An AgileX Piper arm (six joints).
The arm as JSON. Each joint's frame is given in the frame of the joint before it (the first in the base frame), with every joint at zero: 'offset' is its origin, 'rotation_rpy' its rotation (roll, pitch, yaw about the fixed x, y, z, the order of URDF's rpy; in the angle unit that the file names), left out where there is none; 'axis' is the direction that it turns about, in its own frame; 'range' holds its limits. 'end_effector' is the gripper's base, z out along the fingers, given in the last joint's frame.
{
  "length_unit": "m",
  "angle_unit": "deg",
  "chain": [
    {
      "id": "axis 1",
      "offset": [
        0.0,
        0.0,
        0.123
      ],
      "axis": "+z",
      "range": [
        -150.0,
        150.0
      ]
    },
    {
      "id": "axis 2",
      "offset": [
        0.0,
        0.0,
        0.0
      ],
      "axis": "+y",
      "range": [
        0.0,
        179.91
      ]
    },
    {
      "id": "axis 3",
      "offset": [
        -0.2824,
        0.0,
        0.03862
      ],
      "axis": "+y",
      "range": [
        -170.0,
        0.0
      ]
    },
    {
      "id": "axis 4",
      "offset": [
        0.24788,
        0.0,
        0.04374
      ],
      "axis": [
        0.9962,
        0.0,
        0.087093
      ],
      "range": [
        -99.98,
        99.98
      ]
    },
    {
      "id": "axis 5",
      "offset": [
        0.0,
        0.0,
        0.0
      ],
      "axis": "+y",
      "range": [
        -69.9,
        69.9
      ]
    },
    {
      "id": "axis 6",
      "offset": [
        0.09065,
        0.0,
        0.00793
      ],
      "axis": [
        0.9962,
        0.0,
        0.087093
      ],
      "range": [
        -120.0,
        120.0
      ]
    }
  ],
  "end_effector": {
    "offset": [
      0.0,
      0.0,
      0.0
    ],
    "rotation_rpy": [
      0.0,
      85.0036,
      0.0
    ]
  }
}
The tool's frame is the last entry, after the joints.
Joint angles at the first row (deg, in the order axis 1, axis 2, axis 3, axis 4, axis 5, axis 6):
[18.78 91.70 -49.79 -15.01 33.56 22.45]
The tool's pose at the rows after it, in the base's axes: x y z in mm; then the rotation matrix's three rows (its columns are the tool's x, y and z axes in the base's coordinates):
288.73 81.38 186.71; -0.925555 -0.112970 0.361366; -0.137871 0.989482 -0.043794; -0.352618 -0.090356 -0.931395
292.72 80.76 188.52; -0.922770 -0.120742 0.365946; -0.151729 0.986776 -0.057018; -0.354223 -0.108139 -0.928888
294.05 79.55 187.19; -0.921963 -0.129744 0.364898; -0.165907 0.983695 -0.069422; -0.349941 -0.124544 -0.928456
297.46 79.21 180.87; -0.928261 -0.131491 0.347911; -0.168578 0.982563 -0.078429; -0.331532 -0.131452 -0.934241
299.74 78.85 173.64; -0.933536 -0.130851 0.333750; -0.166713 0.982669 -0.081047; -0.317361 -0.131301 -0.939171
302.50 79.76 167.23; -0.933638 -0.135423 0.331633; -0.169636 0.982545 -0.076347; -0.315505 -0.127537 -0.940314
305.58 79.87 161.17; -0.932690 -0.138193 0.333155; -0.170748 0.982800 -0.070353; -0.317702 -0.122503 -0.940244
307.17 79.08 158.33; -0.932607 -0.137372 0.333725; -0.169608 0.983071 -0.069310; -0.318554 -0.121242 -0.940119
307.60 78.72 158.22; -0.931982 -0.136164 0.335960; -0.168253 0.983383 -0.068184; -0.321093 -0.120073 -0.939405
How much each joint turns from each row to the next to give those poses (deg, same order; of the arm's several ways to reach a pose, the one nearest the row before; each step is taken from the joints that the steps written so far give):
[-0.33 1.62 -2.10 -0.71 1.58 -0.04]
[-0.12 0.48 -1.03 -1.11 0.63 -0.09]
[-0.11 0.39 -0.13 -1.05 0.13 -0.04]
[-0.22 1.53 -0.42 -0.19 0.05 -0.09]
[-0.25 1.38 0.00 0.07 -0.57 0.00]
[-0.09 1.27 0.00 0.00 -1.26 -0.04]
[-0.26 1.21 0.00 0.00 -1.46 -0.09]
[-0.26 0.57 0.00 -0.10 -0.66 0.00]
[-0.10 0.03 -0.01 0.01 -0.20 0.00]

